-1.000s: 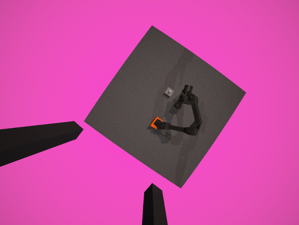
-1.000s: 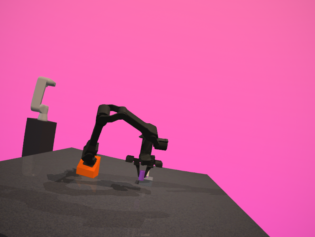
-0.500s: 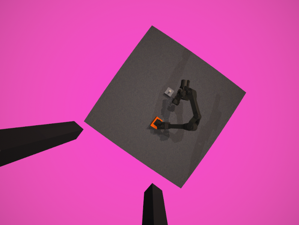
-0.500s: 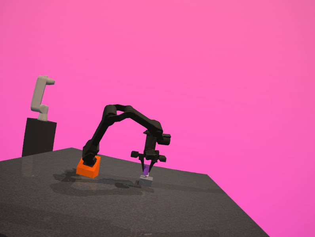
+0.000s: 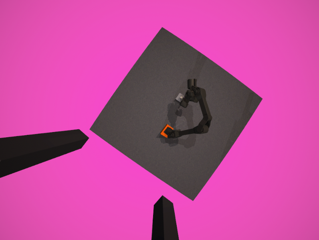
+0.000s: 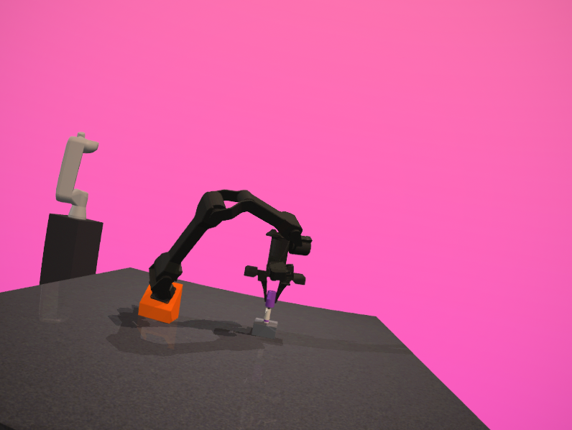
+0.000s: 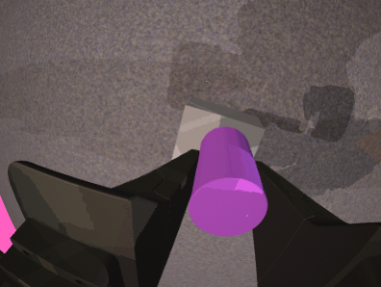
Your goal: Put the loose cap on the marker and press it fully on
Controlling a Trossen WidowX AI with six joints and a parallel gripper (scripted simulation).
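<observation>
Now: gripper tip 100 mm above the grey holder block, 30 mm to the right of it and 10 mm past it. From my gripper tip the other things lie so: purple cap: 10 mm above.
</observation>
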